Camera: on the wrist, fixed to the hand. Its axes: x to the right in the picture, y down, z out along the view.
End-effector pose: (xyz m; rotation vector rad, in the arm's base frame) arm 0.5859 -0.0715 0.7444 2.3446 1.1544 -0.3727
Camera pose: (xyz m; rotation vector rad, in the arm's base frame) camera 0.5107 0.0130 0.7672 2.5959 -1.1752 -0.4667
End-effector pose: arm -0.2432 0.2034 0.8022 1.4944 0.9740 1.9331
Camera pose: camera -0.3073 0.2485 0.7175 -1.9927 0.0732 -1.1661
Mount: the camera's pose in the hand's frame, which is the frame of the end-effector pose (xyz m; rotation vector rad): 0.0003 -0.0966 -0.0631 0.5351 -0.3860 1.5965
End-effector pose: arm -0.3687 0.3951 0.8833 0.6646 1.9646 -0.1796
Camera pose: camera -0.4688 0.3396 0.8980 2.1163 0.5726 0.1684
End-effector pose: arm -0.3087 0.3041 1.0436 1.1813 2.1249 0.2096
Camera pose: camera -0.4154 0.2603 1.0479 2.6986 0.4824 0.0671
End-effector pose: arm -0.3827 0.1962 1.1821 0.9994 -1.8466 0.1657
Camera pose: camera -0.2715 0.1655 1.1846 -0.4250 -2.6013 1.5301
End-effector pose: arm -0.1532 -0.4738 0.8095 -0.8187 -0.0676 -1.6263
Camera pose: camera -0.2681 -0.4803 0.8006 -0.4576 -0.0803 0.0803
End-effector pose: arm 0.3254 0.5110 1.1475 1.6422 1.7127 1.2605
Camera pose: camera 0.2218 0.5047 1.0971 -2.6531 -0.1512 -0.5782
